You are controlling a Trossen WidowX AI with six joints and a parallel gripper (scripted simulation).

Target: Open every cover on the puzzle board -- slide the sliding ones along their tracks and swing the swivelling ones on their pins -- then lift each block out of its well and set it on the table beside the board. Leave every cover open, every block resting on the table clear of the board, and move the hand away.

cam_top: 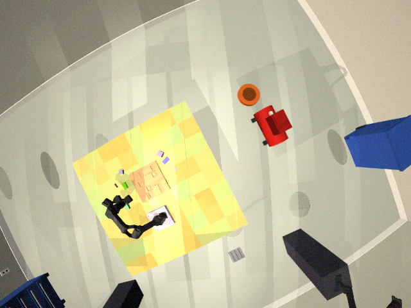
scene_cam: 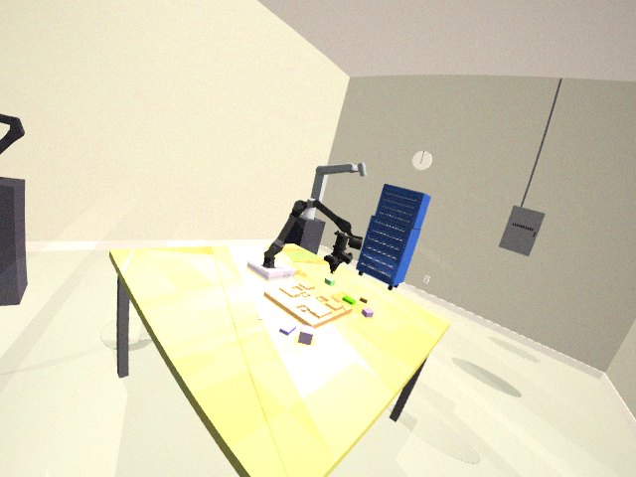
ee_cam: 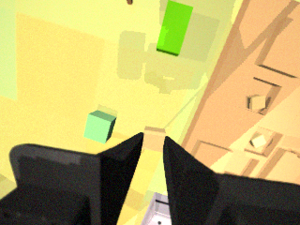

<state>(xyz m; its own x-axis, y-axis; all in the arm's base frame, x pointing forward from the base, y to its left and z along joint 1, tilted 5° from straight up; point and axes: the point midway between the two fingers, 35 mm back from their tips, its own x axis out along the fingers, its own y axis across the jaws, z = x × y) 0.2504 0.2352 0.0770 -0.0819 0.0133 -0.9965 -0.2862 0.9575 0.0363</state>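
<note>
My gripper tip is now 8 cm short of the tan puzzle board, 19 cm to the left of it and 9 cm above it. Round my gripper tip: lilac block 26 cm ahead, 1 cm to the left, 9 cm below; then brown block 16 cm ahead, 11 cm to the left, 10 cm below.
</note>
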